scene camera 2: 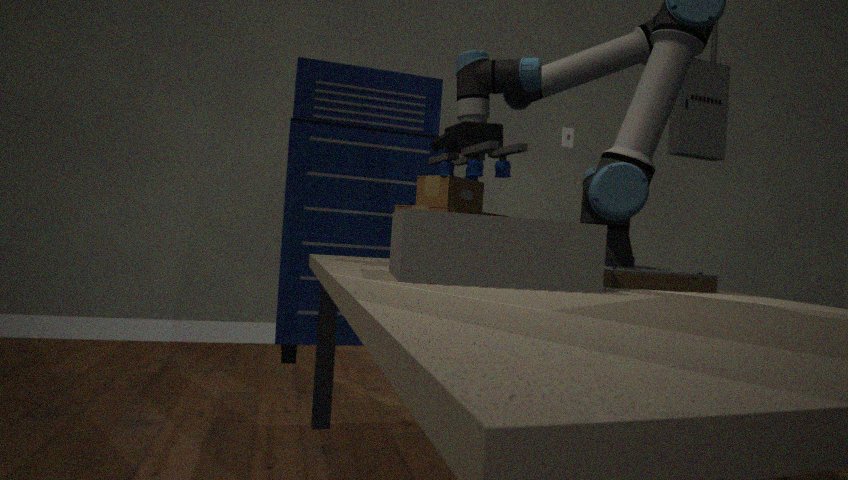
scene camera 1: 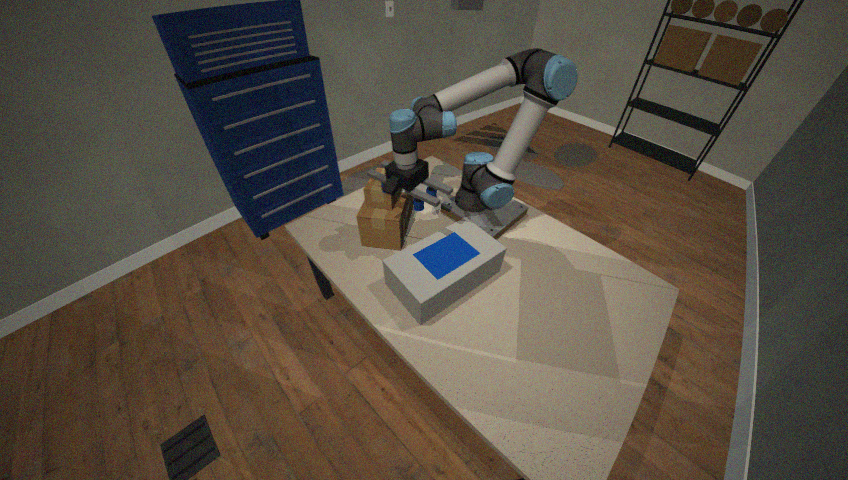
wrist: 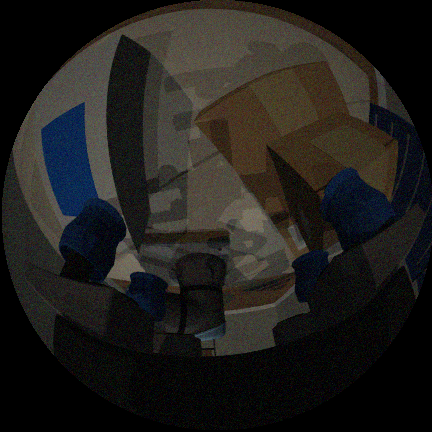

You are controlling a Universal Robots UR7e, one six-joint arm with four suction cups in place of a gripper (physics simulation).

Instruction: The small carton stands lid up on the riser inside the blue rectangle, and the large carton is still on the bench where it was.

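Pixels of known places: hand, tool point: [scene camera 2: 473, 178] [wrist: 222, 249]; arm's base, link origin: [scene camera 1: 471, 201] [wrist: 200, 266].
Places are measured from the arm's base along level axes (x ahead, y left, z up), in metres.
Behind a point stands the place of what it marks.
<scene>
The small carton [scene camera 1: 374, 193] {x 0.393, y -0.190, z 0.174 m} [scene camera 2: 433, 191] {x 0.387, y -0.176, z 0.148 m} [wrist: 300, 156] {x 0.371, y -0.145, z 0.151 m} rests on the large carton [scene camera 1: 379, 230] {x 0.431, y -0.143, z 0.053 m} [scene camera 2: 407, 207] {x 0.451, y -0.178, z 0.103 m} [wrist: 244, 145] {x 0.367, y -0.116, z 0.109 m}, which stands on the bench [scene camera 1: 571, 368] {x 0.456, y 0.614, z -0.039 m} [scene camera 2: 595, 368] {x 0.669, y 0.697, z -0.040 m}. The grey riser [scene camera 1: 465, 287] {x 0.427, y 0.223, z 0.009 m} [scene camera 2: 499, 249] {x 0.441, y 0.219, z 0.024 m} [wrist: 127, 125] {x 0.409, y 0.021, z 0.023 m} hides most of the large carton in scene camera 2. The blue rectangle [scene camera 1: 446, 255] {x 0.406, y 0.130, z 0.081 m} [wrist: 68, 165] {x 0.404, y 0.110, z 0.080 m} on the riser's top is bare. My gripper [scene camera 1: 408, 189] {x 0.328, y -0.086, z 0.179 m} [scene camera 2: 474, 169] [wrist: 334, 242] is low over the small carton. Some cups meet its top and appear to grip it; the others overhang. Their exact contact is partly hidden.
The arm's base plate [scene camera 1: 505, 221] {x 0.028, y 0.179, z -0.001 m} stands on the bench behind the riser. A blue drawer cabinet [scene camera 1: 267, 136] [scene camera 2: 351, 226] [wrist: 400, 155] stands beyond the bench. A shelf unit [scene camera 1: 675, 115] is at the far right by the wall.
</scene>
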